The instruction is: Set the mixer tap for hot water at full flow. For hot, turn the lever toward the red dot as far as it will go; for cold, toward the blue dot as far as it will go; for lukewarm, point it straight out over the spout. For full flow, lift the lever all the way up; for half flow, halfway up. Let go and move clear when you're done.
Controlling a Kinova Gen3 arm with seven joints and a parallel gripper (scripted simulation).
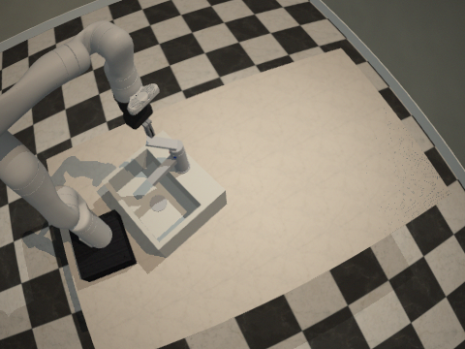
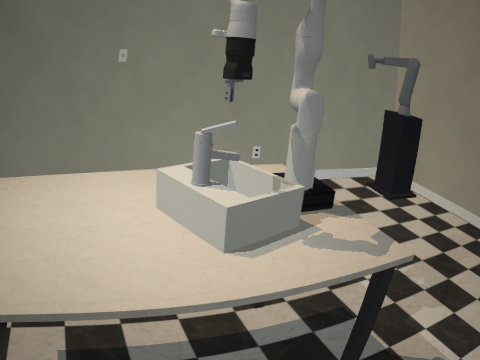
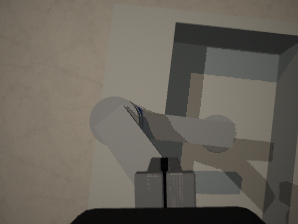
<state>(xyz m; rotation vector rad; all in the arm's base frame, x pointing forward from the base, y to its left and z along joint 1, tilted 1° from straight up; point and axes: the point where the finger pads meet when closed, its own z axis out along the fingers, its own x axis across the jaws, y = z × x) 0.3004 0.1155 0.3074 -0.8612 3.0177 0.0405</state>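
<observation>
The lever lies 90 mm below my hand, 20 mm ahead of it and 10 mm to the left of it. Also, from my hand: white sink basin 330 mm below, 50 mm to the right, 50 mm behind.
</observation>
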